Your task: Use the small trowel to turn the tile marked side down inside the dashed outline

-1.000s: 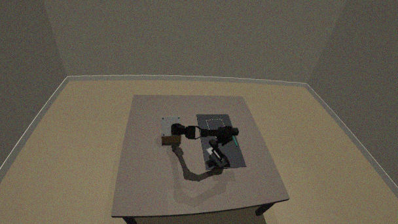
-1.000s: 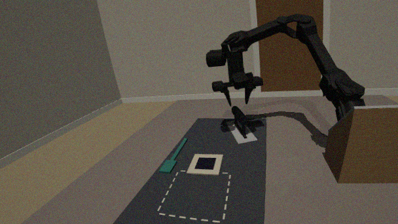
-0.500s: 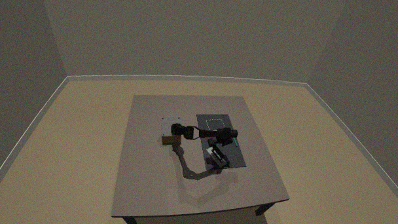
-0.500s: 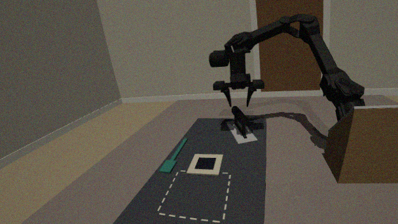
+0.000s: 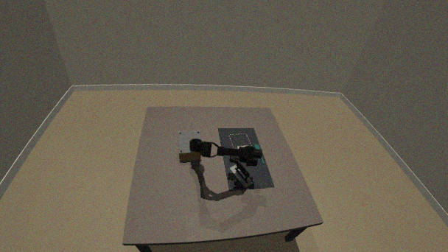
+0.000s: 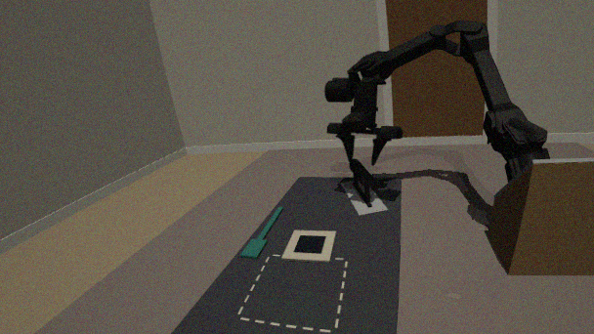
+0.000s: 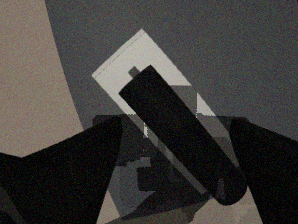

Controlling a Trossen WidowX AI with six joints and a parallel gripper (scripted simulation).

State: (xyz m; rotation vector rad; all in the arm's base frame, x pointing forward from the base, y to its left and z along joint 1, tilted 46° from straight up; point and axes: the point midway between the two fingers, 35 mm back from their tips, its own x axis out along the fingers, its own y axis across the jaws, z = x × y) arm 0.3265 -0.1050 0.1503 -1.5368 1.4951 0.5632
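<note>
Right now my gripper tip is 70 mm above the small trowel. The rest, counted from my gripper tip: dark mat (70 mm ahead, 180 mm to the left, 120 mm below); teal flat tool (210 mm ahead, 200 mm to the left, 100 mm below); tile (80 mm ahead, 220 mm to the left, 100 mm below).
</note>
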